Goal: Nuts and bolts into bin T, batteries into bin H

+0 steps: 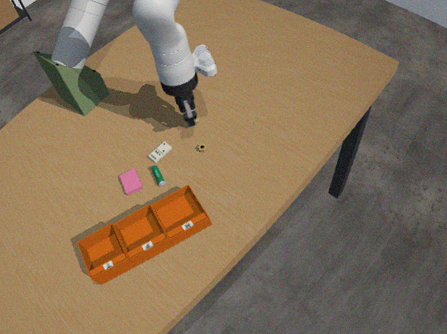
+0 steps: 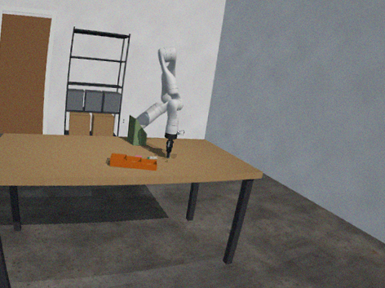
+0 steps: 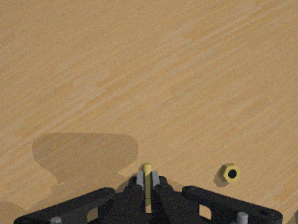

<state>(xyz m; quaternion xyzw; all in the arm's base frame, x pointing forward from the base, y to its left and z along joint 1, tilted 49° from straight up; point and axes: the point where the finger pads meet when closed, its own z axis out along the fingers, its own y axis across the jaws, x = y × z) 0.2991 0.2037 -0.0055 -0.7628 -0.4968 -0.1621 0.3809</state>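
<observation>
Right now the orange bin unit is 140 mm ahead of my hand and 250 mm to the right of it. Round my hand: brass nut: 70 mm ahead, 30 mm to the right, 20 mm below; brass bolt: 10 mm to the right, 10 mm below; white domino: 10 mm ahead, 100 mm to the right, 10 mm below.
</observation>
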